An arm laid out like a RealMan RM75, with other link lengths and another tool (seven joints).
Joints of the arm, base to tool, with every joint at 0 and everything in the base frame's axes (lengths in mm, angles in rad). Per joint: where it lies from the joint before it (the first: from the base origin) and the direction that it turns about. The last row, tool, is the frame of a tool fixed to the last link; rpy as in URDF.
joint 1: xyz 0.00 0.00 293.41 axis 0 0 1
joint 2: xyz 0.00 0.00 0.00 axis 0 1 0
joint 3: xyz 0.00 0.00 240.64 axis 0 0 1
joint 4: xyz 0.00 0.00 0.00 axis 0 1 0
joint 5: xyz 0.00 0.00 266.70 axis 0 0 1
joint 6: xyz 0.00 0.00 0.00 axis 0 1 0
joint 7: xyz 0.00 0.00 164.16 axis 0 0 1
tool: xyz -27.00 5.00 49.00 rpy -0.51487 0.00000 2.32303
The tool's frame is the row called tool.
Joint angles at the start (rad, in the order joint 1, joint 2, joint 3, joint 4, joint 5, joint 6, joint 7): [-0.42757, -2.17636, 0.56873, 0.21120, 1.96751, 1.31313, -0.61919]
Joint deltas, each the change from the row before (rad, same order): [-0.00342, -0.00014, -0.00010, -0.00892, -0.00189, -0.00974, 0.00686]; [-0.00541, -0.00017, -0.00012, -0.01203, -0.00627, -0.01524, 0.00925]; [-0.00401, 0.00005, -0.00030, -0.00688, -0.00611, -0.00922, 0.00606]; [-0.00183, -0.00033, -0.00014, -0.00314, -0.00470, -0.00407, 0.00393]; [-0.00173, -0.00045, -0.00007, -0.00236, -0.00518, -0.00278, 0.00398]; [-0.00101, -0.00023, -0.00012, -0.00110, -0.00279, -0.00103, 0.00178]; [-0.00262, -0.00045, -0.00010, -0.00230, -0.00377, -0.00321, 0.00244]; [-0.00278, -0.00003, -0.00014, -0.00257, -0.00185, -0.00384, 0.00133]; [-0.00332, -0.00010, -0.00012, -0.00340, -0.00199, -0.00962, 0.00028]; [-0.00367, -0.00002, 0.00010, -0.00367, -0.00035, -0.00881, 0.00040]
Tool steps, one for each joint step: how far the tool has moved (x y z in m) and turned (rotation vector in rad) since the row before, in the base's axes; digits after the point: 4 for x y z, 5 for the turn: [0.0000, 0.0000, -0.0022, 0.00035, 0.00428, 0.00138]; [-0.0001, 0.0010, -0.0026, 0.00356, 0.00582, 0.00380]; [0.0002, 0.0014, -0.0012, 0.00447, 0.00302, 0.00218]; [0.0003, 0.0009, -0.0005, 0.00373, 0.00062, 0.00084]; [0.0005, 0.0010, -0.0003, 0.00426, -0.00019, 0.00003]; [0.0004, 0.0006, -0.0001, 0.00225, -0.00056, -0.00006]; [0.0007, 0.0011, -0.0004, 0.00272, 0.00011, 0.00001]; [0.0004, 0.0008, -0.0005, 0.00097, 0.00118, 0.00039]; [-0.0005, 0.0011, -0.0009, 0.00104, 0.00468, 0.00441]; [-0.0003, 0.0008, -0.0011, -0.00061, 0.00486, 0.00276]
